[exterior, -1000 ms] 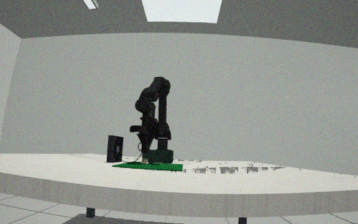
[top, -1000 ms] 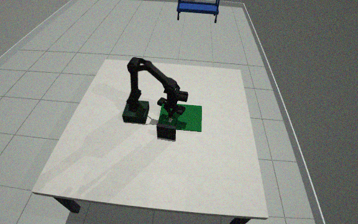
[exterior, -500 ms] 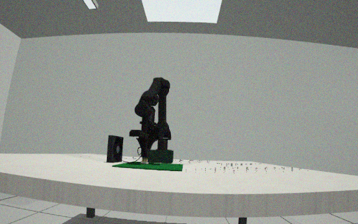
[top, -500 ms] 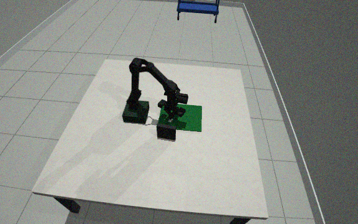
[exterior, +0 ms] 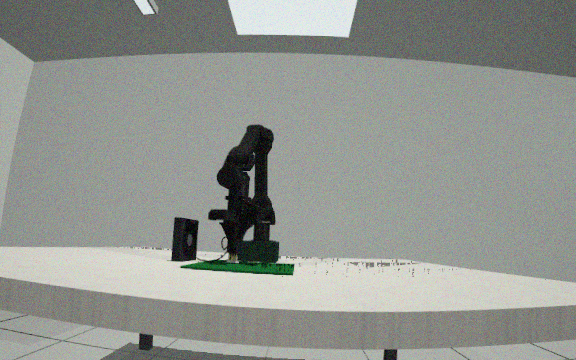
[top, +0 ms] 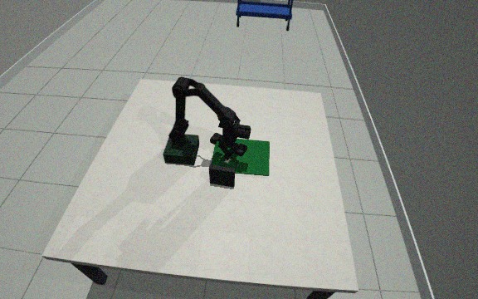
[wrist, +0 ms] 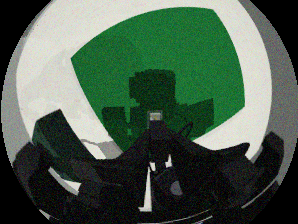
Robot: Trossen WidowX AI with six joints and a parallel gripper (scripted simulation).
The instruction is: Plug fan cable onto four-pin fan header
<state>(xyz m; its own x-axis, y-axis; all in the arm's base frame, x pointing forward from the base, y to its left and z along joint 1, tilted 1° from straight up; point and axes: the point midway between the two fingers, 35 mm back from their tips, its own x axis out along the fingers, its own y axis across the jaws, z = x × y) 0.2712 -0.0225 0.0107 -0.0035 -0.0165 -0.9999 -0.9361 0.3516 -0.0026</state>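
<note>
The pale fan header lies 10 mm to the right of my gripper tip and 40 mm below it. The rest, counted from my gripper tip: small black plug (10 mm to the right, 10 mm above); then green board (60 mm ahead, 50 mm to the left, 60 mm below); then black fan (140 mm to the right, 20 mm above).
</note>
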